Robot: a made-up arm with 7 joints. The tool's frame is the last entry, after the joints.
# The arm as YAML. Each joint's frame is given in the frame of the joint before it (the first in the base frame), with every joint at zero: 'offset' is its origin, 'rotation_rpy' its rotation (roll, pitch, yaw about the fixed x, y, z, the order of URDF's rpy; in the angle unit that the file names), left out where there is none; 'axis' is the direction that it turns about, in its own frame. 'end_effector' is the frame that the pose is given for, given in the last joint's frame.
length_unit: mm
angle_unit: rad
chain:
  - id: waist
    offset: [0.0, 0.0, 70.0]
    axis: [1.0, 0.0, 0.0]
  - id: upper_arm
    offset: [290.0, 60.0, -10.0]
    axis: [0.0, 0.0, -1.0]
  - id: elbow
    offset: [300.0, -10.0, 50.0]
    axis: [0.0, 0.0, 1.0]
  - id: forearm
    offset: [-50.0, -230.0, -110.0]
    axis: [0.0, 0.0, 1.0]
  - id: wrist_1
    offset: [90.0, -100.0, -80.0]
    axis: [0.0, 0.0, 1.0]
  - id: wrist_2
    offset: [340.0, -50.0, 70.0]
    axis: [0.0, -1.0, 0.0]
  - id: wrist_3
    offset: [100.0, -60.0, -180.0]
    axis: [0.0, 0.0, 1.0]
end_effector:
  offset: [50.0, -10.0, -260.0]
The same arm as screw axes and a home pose.
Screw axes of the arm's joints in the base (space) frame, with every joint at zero. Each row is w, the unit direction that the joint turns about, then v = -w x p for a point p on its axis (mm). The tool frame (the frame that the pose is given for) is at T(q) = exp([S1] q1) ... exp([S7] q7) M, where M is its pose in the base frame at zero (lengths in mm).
S1 = (1, 0, 0, 0, 70, 0)
S2 = (0, 0, -1, -60, 290, 0)
S3 = (0, 0, 1, 50, -590, 0)
S4 = (0, 0, 1, -180, -540, 0)
S5 = (0, 0, 1, -280, -630, 0)
S6 = (0, -1, 0, -10, 0, -970)
S7 = (0, 0, 1, -390, -1070, 0)
M: xyz 1120 -400 -450 (mm) quaternion w x y z 1 0 0 0

